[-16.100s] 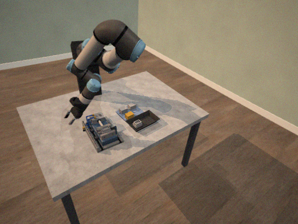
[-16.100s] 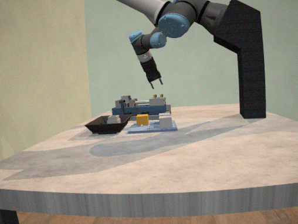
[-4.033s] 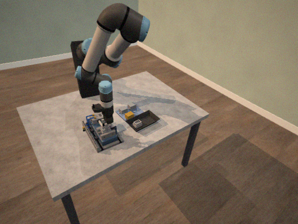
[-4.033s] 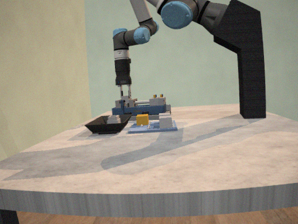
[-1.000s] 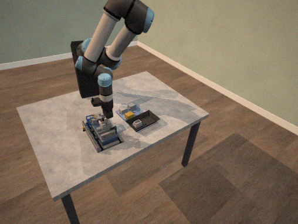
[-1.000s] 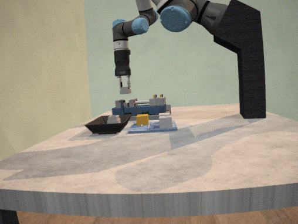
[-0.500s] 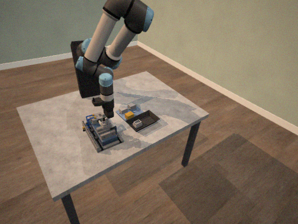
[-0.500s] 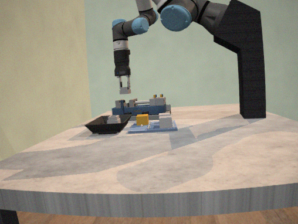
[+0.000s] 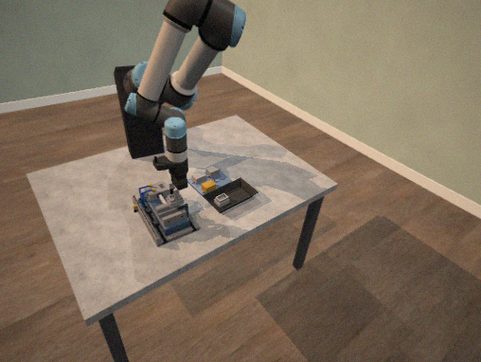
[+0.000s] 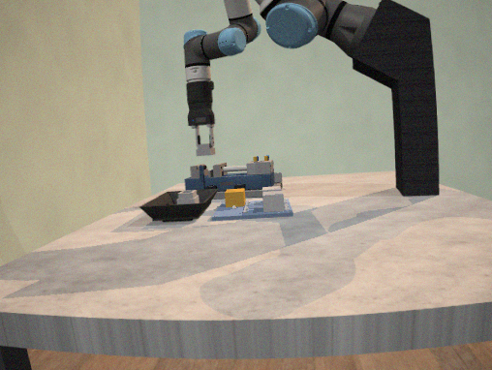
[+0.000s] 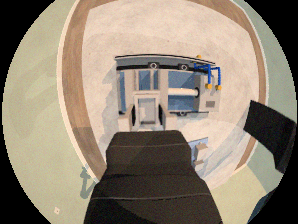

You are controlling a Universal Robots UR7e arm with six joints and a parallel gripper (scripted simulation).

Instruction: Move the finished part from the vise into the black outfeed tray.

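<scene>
My gripper is now 13 cm above the vise, 7 cm past it and 1 cm to the right of it. Also, from my hand: blue plate 32 cm to the left, 17 cm below, 3 cm behind; yellow block 26 cm to the left, 14 cm below.
</scene>
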